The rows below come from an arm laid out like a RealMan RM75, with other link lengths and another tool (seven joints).
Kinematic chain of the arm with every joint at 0, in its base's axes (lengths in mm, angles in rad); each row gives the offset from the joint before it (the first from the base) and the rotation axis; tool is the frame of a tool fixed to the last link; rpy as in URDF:
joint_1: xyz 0 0 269.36 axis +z
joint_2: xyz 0 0 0 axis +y
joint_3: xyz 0 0 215.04 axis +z
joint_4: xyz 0 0 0 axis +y
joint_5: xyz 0 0 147 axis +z
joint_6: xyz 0 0 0 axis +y
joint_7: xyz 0 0 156.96 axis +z
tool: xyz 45 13 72 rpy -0.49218 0 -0.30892
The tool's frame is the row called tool.
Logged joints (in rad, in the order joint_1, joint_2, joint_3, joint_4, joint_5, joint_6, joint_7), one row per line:
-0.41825, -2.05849, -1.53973, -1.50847, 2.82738, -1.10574, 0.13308
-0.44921, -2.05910, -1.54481, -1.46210, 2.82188, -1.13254, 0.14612
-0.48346, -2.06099, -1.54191, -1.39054, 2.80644, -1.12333, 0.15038
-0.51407, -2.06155, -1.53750, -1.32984, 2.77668, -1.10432, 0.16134
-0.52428, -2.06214, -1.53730, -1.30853, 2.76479, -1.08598, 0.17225
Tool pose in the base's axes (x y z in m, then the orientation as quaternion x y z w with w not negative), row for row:
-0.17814, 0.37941, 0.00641, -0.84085, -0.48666, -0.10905, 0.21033
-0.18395, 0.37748, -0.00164, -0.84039, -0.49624, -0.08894, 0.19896
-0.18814, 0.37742, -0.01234, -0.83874, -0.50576, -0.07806, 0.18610
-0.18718, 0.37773, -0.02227, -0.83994, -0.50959, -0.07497, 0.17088
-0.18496, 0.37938, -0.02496, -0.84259, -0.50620, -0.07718, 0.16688
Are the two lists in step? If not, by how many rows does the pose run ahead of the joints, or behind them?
They are in step.
